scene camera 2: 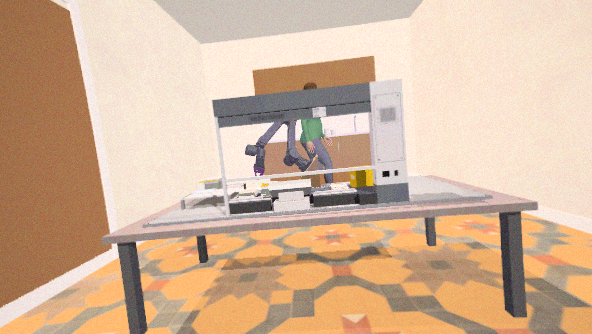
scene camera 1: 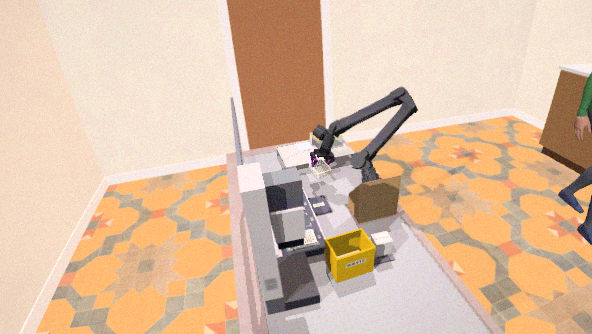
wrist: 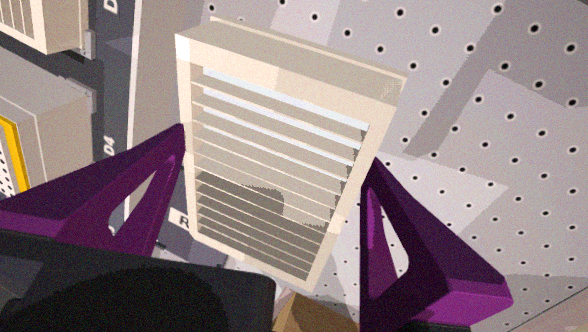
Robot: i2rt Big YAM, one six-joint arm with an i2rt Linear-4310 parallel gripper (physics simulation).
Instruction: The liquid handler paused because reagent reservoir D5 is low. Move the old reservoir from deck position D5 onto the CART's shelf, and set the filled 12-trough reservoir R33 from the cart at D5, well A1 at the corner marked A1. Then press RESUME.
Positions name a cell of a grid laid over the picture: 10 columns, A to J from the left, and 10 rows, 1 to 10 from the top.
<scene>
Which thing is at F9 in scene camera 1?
A yellow waste bin.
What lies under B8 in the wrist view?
My gripper.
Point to a gantry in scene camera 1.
At E6
</scene>
